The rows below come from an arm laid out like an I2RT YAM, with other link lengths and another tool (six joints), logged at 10 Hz.
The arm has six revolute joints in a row. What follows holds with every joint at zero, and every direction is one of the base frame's. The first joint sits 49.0 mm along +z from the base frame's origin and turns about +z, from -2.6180 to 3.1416 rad. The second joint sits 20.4 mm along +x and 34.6 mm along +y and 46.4 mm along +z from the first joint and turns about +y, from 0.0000 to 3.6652 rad. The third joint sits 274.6 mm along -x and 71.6 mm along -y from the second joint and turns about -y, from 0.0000 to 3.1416 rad. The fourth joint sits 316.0 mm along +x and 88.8 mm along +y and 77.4 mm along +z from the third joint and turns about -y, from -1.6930 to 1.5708 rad. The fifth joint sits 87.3 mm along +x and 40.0 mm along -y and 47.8 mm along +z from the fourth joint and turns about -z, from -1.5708 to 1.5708 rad. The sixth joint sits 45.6 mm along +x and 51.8 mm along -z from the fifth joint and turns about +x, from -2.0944 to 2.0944 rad. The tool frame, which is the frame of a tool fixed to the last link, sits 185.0 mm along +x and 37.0 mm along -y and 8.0 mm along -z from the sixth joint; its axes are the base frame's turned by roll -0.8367, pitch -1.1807 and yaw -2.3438 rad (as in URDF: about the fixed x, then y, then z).
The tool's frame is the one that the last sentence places.
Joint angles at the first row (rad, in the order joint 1, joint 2, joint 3, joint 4, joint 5, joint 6):
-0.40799 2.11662 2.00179 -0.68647 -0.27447 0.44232
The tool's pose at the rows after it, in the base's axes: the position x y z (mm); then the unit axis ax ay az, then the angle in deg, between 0 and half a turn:
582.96 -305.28 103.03 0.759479 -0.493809 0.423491 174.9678
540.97 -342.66 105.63 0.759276 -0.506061 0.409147 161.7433
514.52 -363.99 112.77 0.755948 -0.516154 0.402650 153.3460
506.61 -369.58 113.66 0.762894 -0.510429 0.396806 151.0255
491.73 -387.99 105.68 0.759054 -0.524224 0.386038 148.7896
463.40 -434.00 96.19 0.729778 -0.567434 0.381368 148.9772
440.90 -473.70 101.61 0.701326 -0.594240 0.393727 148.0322
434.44 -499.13 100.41 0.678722 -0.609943 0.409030 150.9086
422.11 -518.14 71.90 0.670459 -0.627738 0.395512 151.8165
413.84 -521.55 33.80 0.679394 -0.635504 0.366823 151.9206
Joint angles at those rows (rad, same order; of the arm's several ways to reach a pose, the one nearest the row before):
-0.44499 2.11660 2.00175 -0.80813 0.02003 0.36030
-0.44652 2.11776 2.00180 -0.86081 0.24548 0.34161
-0.44689 2.12081 2.00179 -0.88560 0.39121 0.34123
-0.44881 2.12349 2.00143 -0.89628 0.42591 0.32024
-0.47819 2.14143 2.00143 -0.89705 0.45185 0.32177
-0.57774 2.15626 2.00136 -0.86612 0.41371 0.33551
-0.65289 2.15627 2.00139 -0.81884 0.40303 0.33131
-0.71316 2.15860 2.00069 -0.76927 0.32864 0.33208
-0.75781 2.20474 2.00064 -0.74444 0.29583 0.34123
-0.77230 2.26312 2.00067 -0.74522 0.28935 0.34275

